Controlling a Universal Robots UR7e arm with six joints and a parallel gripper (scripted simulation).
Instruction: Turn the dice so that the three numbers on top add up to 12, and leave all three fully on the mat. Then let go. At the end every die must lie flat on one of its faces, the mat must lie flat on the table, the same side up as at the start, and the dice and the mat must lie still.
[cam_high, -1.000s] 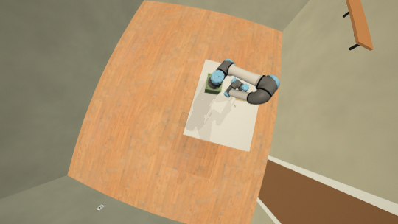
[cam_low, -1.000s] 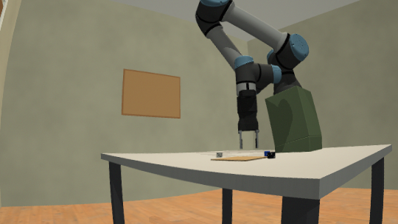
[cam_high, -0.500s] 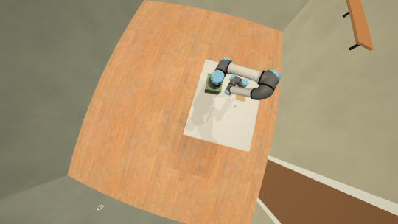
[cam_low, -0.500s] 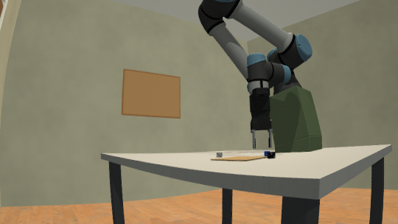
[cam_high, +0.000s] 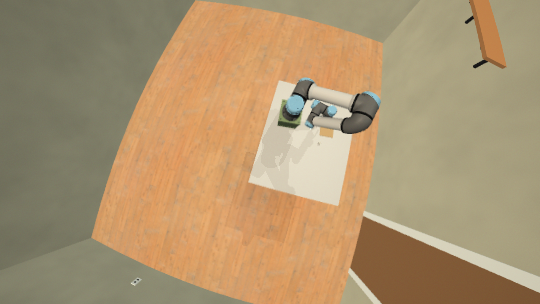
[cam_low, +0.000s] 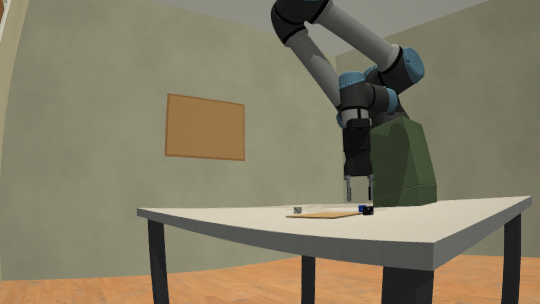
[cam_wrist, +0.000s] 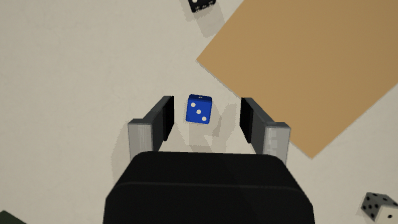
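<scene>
Right now the blue die is 10 mm behind my hand and 40 mm below it. From my hand the other things lie so: black die: 40 mm ahead, 70 mm to the left, 40 mm below; then white die: 80 mm ahead, 180 mm to the right, 40 mm below; then tan mat: 100 mm ahead, 10 mm to the right, 50 mm below.
</scene>
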